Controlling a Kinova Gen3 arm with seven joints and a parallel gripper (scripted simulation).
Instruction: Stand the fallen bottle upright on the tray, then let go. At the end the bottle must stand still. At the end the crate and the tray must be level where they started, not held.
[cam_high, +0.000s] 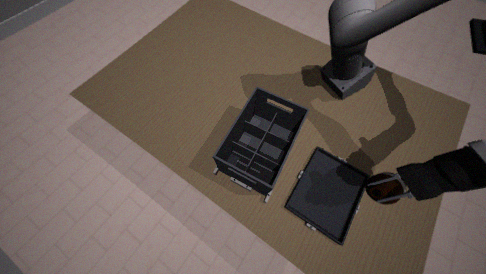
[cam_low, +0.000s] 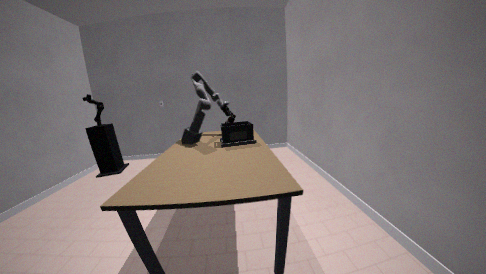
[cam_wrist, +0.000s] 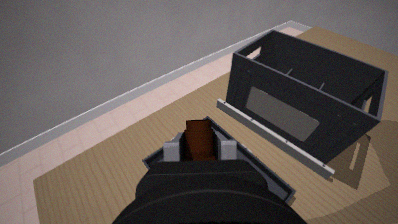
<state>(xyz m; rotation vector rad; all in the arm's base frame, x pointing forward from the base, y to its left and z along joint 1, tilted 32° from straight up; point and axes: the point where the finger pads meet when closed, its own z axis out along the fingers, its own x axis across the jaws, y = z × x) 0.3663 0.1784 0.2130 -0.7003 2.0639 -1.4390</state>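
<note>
The brown bottle lies 4 cm below my hand, 3 cm to the left of it and 2 cm behind it. Also, from my hand: dark flat tray: 19 cm below, 5 cm to the right, 1 cm behind; then dark crate: 31 cm to the right, 12 cm below, 7 cm behind.
</note>
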